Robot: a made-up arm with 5 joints. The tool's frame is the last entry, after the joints.
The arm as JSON. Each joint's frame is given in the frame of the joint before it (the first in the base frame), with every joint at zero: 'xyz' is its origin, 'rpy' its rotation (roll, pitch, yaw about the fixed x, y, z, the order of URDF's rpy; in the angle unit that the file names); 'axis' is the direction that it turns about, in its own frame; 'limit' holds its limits. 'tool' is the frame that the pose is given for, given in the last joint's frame.
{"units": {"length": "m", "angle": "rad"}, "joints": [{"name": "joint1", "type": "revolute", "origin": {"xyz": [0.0, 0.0, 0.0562], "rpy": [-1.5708, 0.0, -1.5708]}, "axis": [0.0, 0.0, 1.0], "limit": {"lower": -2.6, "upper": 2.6}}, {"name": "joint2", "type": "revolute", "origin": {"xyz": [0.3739, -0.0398, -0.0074], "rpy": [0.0, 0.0, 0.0]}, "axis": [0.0, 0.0, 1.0], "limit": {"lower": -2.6, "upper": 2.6}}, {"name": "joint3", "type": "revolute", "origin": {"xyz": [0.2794, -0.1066, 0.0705], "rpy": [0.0, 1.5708, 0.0]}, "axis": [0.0, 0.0, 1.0], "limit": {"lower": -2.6, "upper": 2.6}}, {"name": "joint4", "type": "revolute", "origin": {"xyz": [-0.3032, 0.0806, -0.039], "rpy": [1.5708, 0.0, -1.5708]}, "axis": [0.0, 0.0, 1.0], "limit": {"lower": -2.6, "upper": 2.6}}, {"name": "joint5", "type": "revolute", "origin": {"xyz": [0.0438, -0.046, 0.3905], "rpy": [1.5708, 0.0, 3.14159]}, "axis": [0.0, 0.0, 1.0], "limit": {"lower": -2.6, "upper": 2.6}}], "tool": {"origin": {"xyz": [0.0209, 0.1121, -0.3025], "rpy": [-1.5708, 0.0, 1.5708]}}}
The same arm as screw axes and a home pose.
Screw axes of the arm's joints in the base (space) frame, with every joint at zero. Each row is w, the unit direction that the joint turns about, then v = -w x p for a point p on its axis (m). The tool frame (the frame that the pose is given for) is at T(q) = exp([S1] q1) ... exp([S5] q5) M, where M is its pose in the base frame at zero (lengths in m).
S1 = (1, 0, 0, 0.0000, 0.0562, 0.0000)
S2 = (1, 0, 0, 0.0000, 0.0960, 0.3739)
S3 = (0, -1, 0, 0.2026, 0.0000, -0.0631)
S4 = (1, 0, 0, 0.0000, 0.1220, 0.6143)
S5 = (0, -1, 0, 0.1658, 0.0000, -0.7568)
M =
1 0.000007 0.000004 0.8689
-0.000007 1 0.000006 -0.2658
-0.000004 -0.000006 1 0.1449
0 0 0 1
Joint limits (deg, base to tool): -148.97..148.97 -148.97..148.97 -148.97..148.97 -148.97..148.97 -148.97..148.97

